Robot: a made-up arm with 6 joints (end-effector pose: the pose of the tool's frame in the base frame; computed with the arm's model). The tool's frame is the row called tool.
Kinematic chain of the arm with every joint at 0, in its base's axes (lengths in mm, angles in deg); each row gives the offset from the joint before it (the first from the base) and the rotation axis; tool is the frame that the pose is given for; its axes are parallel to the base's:
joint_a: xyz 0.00 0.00 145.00 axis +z
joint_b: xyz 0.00 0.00 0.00 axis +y
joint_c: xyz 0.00 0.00 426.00 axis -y
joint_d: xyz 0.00 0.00 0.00 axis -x
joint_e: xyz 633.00 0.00 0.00 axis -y
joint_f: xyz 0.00 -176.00 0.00 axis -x
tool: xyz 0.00 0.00 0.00
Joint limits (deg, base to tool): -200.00..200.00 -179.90..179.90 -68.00..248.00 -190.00..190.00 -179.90..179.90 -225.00..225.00
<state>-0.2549 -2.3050 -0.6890 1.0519 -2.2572 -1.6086</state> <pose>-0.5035 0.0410 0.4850 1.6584 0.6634 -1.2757</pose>
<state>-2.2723 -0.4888 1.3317 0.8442 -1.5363 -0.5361</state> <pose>0.2230 0.4451 1.1020 0.7256 -0.1988 -3.1387</pose>
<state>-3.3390 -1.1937 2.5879 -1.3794 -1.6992 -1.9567</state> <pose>0.9940 -0.1647 0.0624 -0.2429 -0.2298 -1.7580</pose>
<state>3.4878 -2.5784 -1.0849 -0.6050 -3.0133 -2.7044</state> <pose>0.0250 0.1629 0.4082 -2.9815 1.4926 -1.5959</pose>
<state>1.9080 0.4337 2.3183 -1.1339 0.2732 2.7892</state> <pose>0.0255 0.1523 1.1829 0.9839 -1.0772 -0.6914</pose>
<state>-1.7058 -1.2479 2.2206 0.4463 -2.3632 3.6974</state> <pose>-0.0255 0.9915 0.0050 -2.8792 -0.9764 -2.2776</pose>
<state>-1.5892 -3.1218 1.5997 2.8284 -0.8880 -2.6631</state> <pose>0.1665 -0.0546 -0.9134 -0.4749 0.6741 -1.9001</pose>
